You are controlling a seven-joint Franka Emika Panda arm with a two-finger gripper.
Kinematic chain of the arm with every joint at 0, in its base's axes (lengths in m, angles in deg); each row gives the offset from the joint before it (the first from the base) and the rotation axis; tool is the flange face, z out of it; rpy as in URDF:
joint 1: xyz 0 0 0.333 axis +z
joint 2: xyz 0 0 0 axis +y
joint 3: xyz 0 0 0.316 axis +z
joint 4: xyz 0.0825 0 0 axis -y
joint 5: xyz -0.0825 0 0.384 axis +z
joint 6: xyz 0 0 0 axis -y
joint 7: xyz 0.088 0 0 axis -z
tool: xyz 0 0 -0.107 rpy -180 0 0
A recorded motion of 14 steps. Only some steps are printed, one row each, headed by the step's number.
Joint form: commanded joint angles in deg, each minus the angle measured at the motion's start. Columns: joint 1, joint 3, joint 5, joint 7, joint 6, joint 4, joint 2.
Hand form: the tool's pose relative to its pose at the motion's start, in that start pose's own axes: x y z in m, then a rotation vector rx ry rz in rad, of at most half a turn. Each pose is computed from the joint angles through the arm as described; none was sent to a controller.
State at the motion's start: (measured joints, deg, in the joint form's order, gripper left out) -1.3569 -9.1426 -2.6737 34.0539 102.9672 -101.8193 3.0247
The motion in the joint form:
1: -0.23 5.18 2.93 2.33 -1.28 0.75 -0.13
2: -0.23 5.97 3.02 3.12 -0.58 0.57 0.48
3: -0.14 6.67 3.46 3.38 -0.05 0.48 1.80
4: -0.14 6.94 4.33 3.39 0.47 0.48 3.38
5: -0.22 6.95 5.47 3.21 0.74 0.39 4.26
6: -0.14 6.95 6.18 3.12 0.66 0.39 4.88
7: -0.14 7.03 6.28 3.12 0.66 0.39 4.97
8: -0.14 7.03 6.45 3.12 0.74 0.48 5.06
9: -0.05 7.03 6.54 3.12 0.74 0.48 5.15
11: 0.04 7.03 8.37 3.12 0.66 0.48 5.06
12: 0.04 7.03 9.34 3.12 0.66 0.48 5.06
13: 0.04 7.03 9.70 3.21 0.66 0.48 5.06
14: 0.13 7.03 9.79 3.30 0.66 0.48 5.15
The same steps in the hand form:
1: -0.0320 -0.0419 -0.0080 0.0392 -0.0341 -0.0345
2: -0.0347 -0.0504 -0.0019 0.0390 -0.0360 -0.0341
3: -0.0366 -0.0610 0.0108 0.0347 -0.0520 -0.0419
4: -0.0351 -0.0686 0.0258 0.0338 -0.0751 -0.0428
5: -0.0338 -0.0716 0.0350 0.0407 -0.0963 -0.0395
6: -0.0340 -0.0744 0.0413 0.0420 -0.1129 -0.0393
7: -0.0345 -0.0753 0.0421 0.0423 -0.1153 -0.0402
8: -0.0341 -0.0759 0.0422 0.0454 -0.1159 -0.0393
9: -0.0347 -0.0769 0.0430 0.0454 -0.1180 -0.0405
11: -0.0372 -0.0793 0.0418 0.0694 -0.1373 -0.0336
12: -0.0381 -0.0804 0.0416 0.0820 -0.1476 -0.0291
13: -0.0384 -0.0808 0.0416 0.0866 -0.1515 -0.0258
14: -0.0390 -0.0818 0.0424 0.0865 -0.1537 -0.0253

